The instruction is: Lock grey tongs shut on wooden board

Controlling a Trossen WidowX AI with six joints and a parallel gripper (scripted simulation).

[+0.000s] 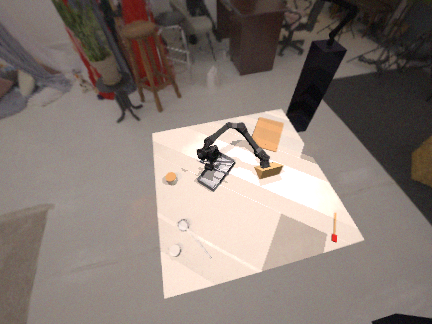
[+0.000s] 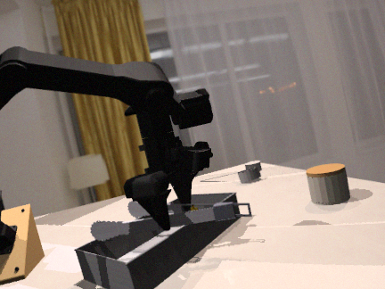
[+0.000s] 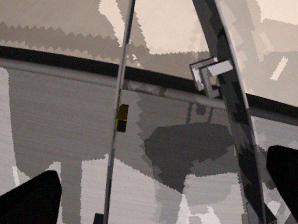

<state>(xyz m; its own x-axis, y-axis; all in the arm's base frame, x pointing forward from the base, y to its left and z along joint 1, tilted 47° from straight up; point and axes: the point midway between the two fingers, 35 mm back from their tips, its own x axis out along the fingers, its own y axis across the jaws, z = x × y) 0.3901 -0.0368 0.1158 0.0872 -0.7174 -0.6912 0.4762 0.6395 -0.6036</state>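
The roasting tin lies 30 mm behind my gripper tip, 40 mm to the left of it and 30 mm below it. Also, from my gripper tip: white disc (340 mm ahead, 550 mm to the left, 40 mm below); then lid (330 mm ahead, 40 mm to the left, 30 mm below); then wooden board (560 mm behind, 270 mm to the right, 50 mm below).
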